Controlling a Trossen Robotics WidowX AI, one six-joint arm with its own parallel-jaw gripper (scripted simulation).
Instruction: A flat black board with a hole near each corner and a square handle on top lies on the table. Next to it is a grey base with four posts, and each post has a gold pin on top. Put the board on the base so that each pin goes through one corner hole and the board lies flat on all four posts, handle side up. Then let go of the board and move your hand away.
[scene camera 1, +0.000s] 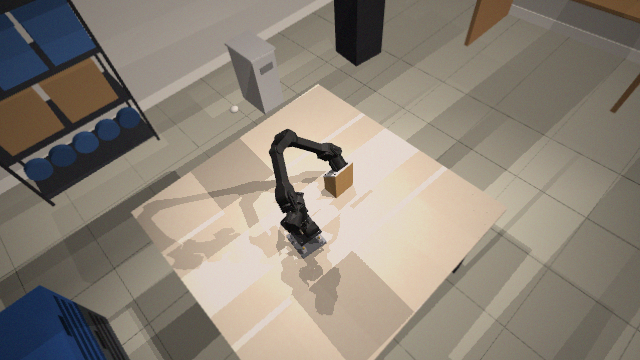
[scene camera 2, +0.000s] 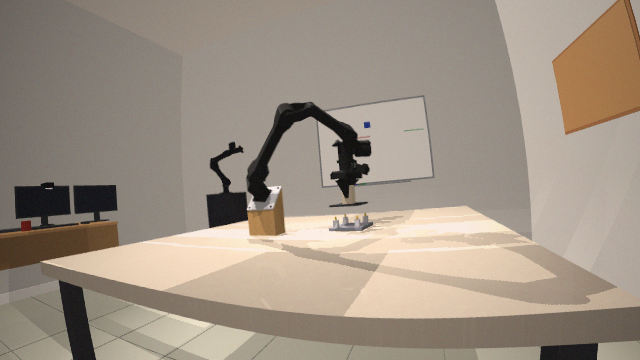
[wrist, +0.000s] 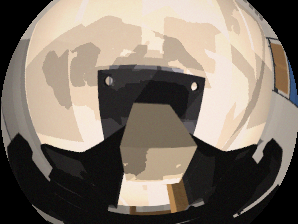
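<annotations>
My gripper (wrist: 151, 129) is 0.10 m from the lens. I also see a flat black board (wrist: 160, 109), and the board, too, is 0.10 m from the lens.
</annotations>
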